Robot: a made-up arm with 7 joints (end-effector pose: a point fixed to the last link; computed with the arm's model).
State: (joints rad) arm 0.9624 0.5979 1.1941 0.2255 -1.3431 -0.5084 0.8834
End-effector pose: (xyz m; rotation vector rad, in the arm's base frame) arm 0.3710 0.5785 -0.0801 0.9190 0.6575 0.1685
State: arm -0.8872 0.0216 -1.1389 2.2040 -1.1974 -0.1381 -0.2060
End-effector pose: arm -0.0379 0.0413 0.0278 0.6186 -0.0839 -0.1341
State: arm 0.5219 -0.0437 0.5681 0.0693 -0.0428 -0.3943 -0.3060
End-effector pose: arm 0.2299 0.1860 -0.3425 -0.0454 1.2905 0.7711
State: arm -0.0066 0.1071 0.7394 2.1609 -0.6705 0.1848 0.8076
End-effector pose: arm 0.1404 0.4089 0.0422 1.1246 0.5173 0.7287
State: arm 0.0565 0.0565 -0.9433 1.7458 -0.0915 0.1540 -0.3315
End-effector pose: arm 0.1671 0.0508 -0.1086 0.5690 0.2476 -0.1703
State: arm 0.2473 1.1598 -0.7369 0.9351 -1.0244 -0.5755 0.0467
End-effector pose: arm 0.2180 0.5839 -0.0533 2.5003 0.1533 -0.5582
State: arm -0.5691 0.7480 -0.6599 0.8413 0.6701 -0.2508 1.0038
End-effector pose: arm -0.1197 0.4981 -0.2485 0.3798 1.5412 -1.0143
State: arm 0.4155 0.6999 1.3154 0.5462 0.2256 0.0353 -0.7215
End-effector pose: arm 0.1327 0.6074 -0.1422 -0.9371 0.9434 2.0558
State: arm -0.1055 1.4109 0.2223 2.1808 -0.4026 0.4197 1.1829
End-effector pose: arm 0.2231 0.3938 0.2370 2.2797 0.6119 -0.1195
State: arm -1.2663 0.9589 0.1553 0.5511 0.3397 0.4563 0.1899
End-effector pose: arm -0.2225 0.6674 0.0649 -1.2667 -2.8099 -0.5019
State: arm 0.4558 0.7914 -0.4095 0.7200 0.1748 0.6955 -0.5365
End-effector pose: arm 0.2281 0.5478 -0.0937 1.2186 1.4687 1.3414
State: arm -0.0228 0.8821 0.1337 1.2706 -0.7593 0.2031 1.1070
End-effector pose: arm 0.2220 0.5661 -0.0148 1.7852 1.3956 -0.1937
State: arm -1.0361 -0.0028 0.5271 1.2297 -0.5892 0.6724 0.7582
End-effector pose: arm -0.2644 0.3452 -0.1503 0.4698 2.6243 -0.2731
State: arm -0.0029 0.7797 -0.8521 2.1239 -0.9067 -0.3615 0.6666
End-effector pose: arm 0.1597 0.1958 -0.0220 1.8620 -0.7423 -0.8881
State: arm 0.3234 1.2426 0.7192 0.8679 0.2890 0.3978 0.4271
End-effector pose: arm 0.0909 0.7226 0.1692 0.3803 0.6898 1.0896
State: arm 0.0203 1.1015 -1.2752 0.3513 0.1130 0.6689 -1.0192
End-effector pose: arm 0.0108 0.6595 -0.0418 -2.5973 -0.6648 -0.9640
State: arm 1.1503 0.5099 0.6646 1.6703 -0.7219 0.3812 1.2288
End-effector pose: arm 0.2240 0.5242 0.2602 0.8402 0.1186 0.7664
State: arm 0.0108 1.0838 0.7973 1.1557 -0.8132 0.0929 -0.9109
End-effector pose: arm 0.1100 0.6498 0.1498 1.4507 -0.1978 2.4922
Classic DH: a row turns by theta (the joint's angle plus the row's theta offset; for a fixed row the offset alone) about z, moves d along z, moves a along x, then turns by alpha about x. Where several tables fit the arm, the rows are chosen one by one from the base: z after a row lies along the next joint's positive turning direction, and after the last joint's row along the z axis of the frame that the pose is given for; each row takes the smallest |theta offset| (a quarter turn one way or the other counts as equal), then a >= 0, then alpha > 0; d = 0 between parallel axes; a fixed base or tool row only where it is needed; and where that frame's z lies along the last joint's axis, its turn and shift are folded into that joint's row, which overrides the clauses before.
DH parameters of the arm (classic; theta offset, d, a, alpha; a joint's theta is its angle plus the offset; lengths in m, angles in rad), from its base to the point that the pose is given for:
base (fixed): 0 0.175 0.014 1.5708
joint 1: 1.5708 -0.193 0.02 1.5708
joint 2: -1.5708 -0.024 0.019 -1.5708
joint 3: 1.5708 -0.301 0.017 -1.5708
joint 4: 0 0.005 0.029 1.5708
joint 5: 0 -0.251 -0.019 1.5708
joint 6: -1.5708 0.005 0.018 -1.5708
joint 7: -1.1615 0.0197 0.0227 -2.5455
tool (fixed): -0.7931 -0.0233 0 0

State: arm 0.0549 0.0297 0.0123 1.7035 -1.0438 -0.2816 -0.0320
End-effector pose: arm 0.2605 0.2464 -0.0644 1.2672 -0.1748 0.6489
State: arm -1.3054 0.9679 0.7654 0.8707 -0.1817 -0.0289 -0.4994
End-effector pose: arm -0.1103 0.6836 0.0717 2.0996 1.2905 1.1821
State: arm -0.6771 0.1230 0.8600 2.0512 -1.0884 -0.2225 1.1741
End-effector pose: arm 0.0373 0.4348 -0.0105 1.8606 1.2975 -0.1591
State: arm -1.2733 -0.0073 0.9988 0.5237 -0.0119 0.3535 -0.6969
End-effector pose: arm -0.4748 0.2697 0.0315 -0.7149 -2.1479 -1.1048
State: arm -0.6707 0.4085 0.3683 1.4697 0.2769 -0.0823 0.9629
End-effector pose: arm 0.0139 0.4607 -0.1820 0.5432 0.9583 -0.3700
